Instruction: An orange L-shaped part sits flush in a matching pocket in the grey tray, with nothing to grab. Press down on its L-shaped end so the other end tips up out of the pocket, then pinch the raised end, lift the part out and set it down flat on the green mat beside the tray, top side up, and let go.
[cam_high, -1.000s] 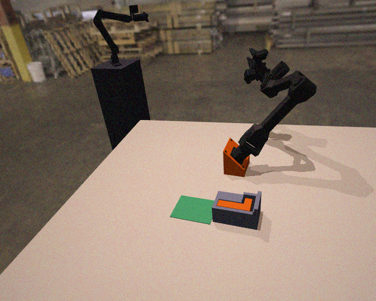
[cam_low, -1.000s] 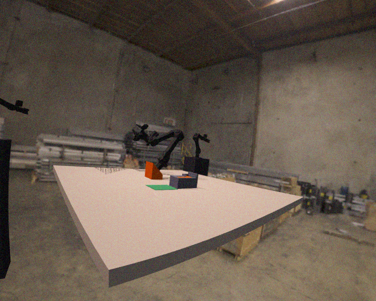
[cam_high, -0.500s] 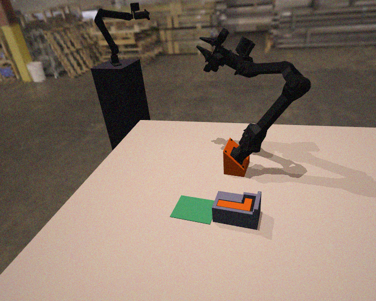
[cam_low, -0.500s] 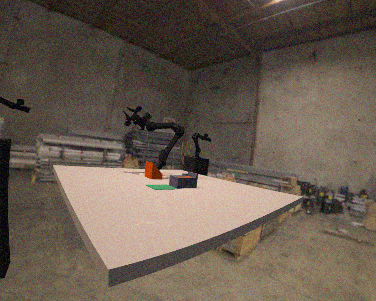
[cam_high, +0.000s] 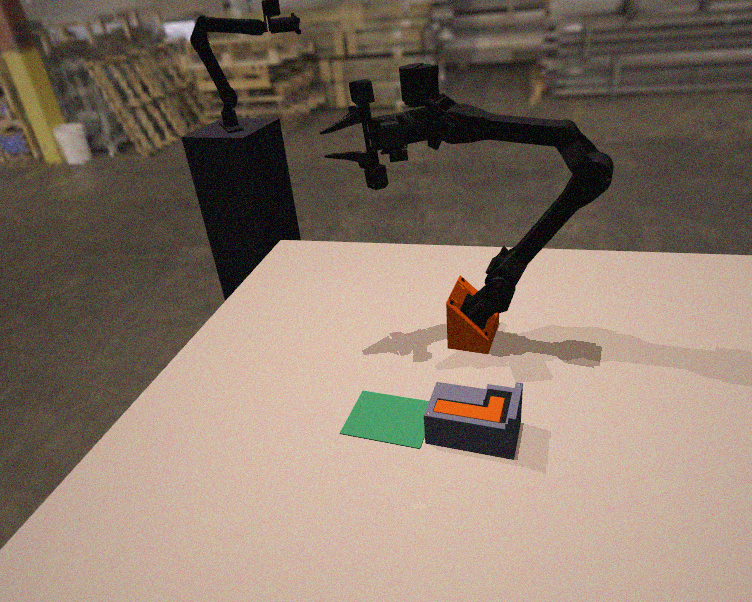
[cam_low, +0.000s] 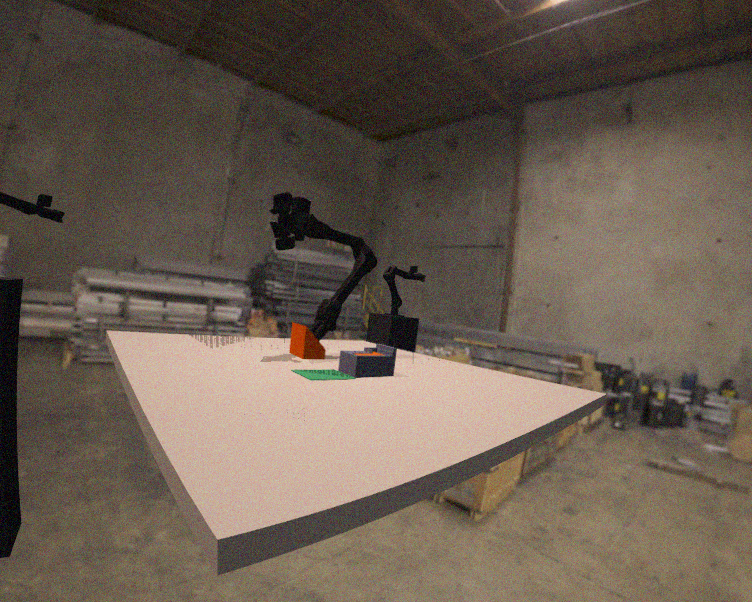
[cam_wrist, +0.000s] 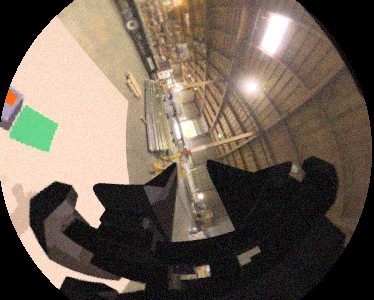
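Right now the orange L-shaped part is 400 mm below my gripper tip, 310 mm to the left of it and 170 mm ahead of it. From my gripper tip the other things lie so: tray: 460 mm below, 300 mm to the left, 170 mm ahead; then green mat: 460 mm below, 170 mm ahead, 150 mm to the left.
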